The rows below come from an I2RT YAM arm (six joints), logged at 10 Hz.
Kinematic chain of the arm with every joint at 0, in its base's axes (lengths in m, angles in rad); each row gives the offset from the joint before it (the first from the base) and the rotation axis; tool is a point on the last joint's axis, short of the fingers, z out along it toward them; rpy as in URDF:
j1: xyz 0 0 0.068 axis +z
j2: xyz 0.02 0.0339 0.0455 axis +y
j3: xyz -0.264 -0.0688 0 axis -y
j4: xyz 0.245 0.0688 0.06 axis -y
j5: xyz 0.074 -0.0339 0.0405 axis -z
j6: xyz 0.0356 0 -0.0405 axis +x
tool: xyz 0 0 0 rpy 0 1.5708 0
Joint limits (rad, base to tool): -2.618..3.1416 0..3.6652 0..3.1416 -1.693..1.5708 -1.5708..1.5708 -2.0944..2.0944
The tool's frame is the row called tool.
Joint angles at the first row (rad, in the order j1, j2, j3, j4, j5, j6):
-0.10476, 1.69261, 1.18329, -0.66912, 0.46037, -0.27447
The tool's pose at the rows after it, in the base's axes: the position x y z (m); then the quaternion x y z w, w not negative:
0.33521 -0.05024 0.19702 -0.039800 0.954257 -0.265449 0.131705
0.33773 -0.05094 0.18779 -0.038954 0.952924 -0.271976 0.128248
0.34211 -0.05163 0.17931 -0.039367 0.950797 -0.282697 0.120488
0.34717 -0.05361 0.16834 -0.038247 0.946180 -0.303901 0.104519
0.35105 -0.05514 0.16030 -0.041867 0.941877 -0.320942 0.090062
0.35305 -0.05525 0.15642 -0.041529 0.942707 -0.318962 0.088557
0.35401 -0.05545 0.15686 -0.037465 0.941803 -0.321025 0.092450
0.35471 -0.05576 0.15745 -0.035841 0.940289 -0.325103 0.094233
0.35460 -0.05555 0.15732 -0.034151 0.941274 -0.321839 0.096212
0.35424 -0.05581 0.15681 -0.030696 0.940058 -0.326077 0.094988
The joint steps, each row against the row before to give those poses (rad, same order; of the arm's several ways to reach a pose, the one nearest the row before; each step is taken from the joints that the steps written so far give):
0.00501, 0.03323, -0.01616, 0.02787, 0.02499, -0.00145
0.00004, 0.02284, -0.01208, 0.03108, 0.01459, -0.00020
0.00149, 0.03183, 0.00265, 0.01856, 0.02468, -0.00150
0.00004, 0.04383, 0.00770, 0.01402, 0.04901, -0.00081
0.00001, 0.03426, 0.00920, 0.00657, 0.03884, -0.00918
-0.00003, 0.01463, 0.00349, 0.00612, -0.00331, 0.00296
0.00003, 0.00073, 0.00153, 0.00659, 0.00399, 0.00548
-0.00001, 0.00033, 0.00152, 0.00459, 0.00810, -0.00002
0.00000, -0.00090, -0.00134, 0.00148, -0.00681, 0.00455
0.00001, 0.00094, -0.00153, 0.00012, 0.01023, 0.00619

